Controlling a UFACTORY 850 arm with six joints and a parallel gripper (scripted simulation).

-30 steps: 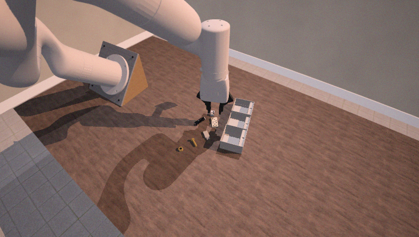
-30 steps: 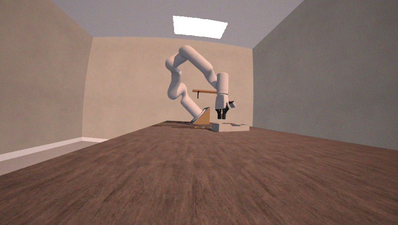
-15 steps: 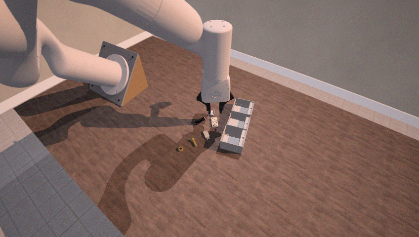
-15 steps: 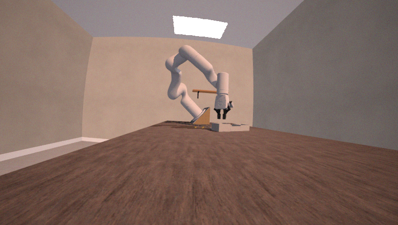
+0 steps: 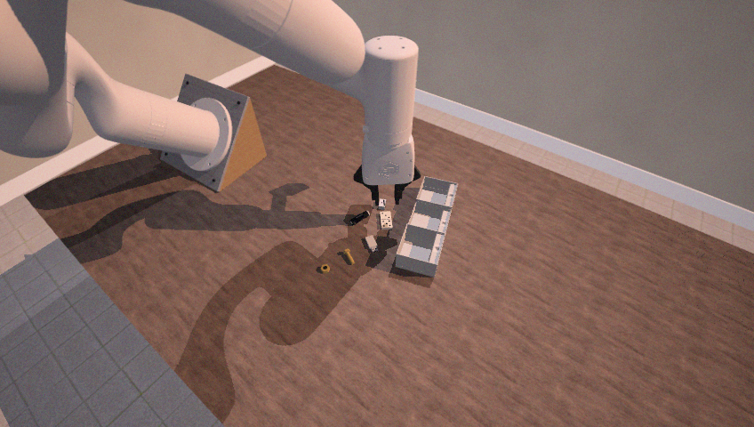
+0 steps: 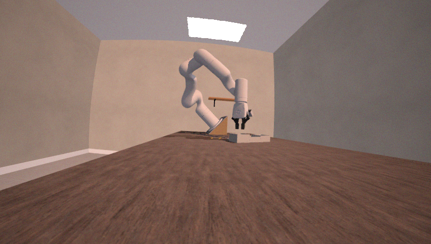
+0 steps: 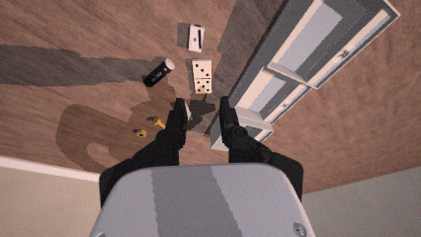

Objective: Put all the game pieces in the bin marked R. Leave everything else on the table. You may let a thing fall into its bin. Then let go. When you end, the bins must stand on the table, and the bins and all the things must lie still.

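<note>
The domino is 80 mm below my hand. The rest, counted from my hand: white usb stick 90 mm below, 80 mm to the right, 10 mm ahead; black marker-like stick 80 mm below, 50 mm behind, 30 mm to the right; bin 90 mm ahead, 70 mm below, 40 mm to the left.
</note>
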